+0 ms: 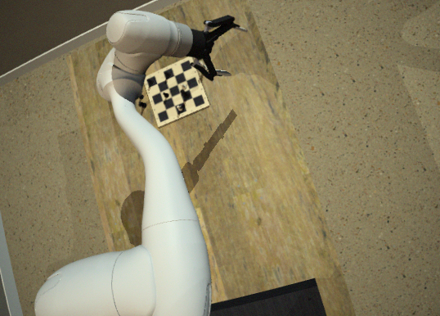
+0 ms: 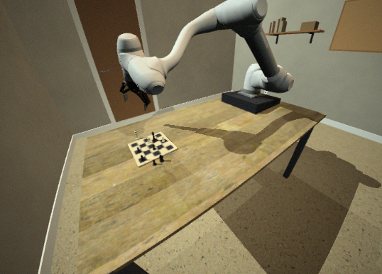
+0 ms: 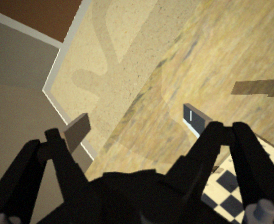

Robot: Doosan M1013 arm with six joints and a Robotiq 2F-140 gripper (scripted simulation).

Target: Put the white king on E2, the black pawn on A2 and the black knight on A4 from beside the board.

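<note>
The white king is 150 mm below my hand, 140 mm to the left of it and 50 mm ahead of it. From my hand the other things lie so: chessboard (270 mm to the left, 170 mm below).
</note>
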